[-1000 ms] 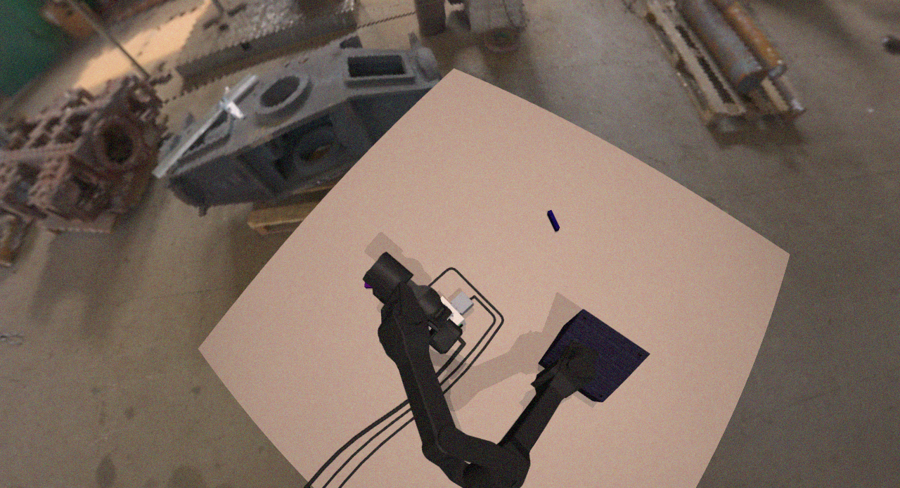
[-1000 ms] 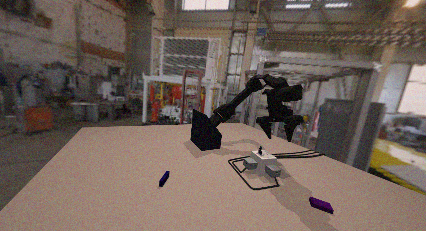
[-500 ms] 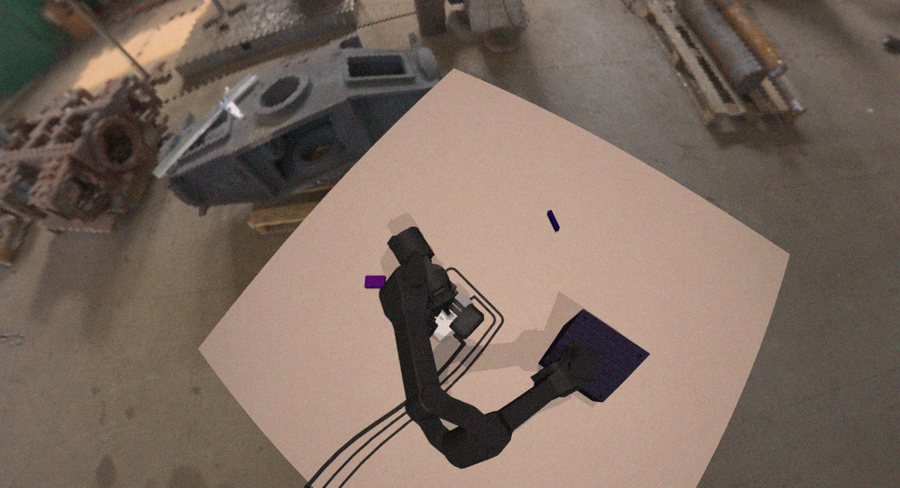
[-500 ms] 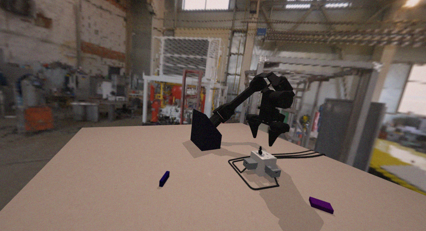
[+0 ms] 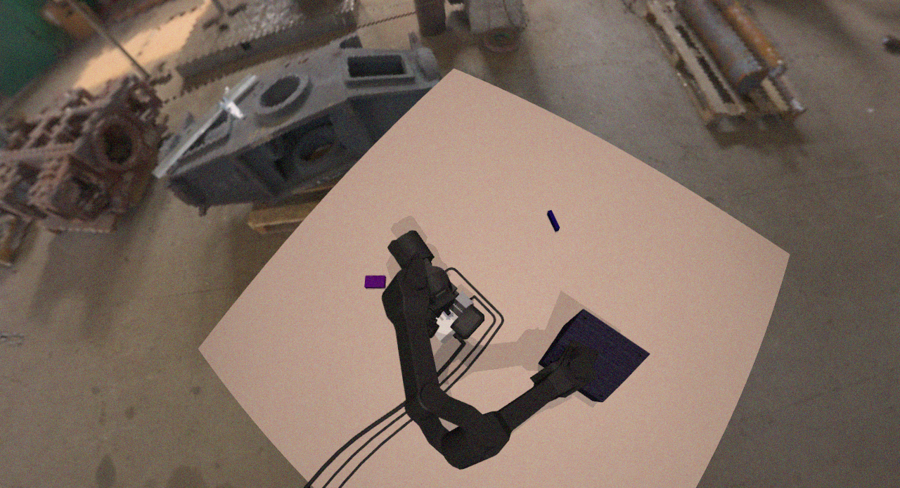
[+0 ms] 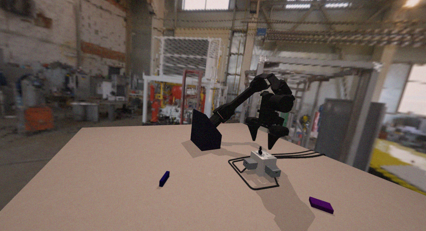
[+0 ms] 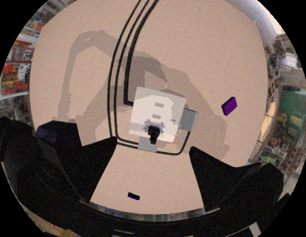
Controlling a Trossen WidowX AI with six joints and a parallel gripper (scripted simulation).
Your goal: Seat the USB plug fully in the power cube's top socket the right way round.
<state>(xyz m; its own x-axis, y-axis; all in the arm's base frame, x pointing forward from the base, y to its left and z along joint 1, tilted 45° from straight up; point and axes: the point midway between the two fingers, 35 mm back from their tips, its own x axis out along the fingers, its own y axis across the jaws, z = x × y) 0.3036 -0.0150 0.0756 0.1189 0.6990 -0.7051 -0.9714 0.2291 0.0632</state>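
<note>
My gripper tip is 3 cm above the black USB plug. Round my gripper tip: purple block (22 cm ahead, 3 cm to the left, 11 cm below); blue bar (11 cm behind, 36 cm to the right, 11 cm below).
</note>
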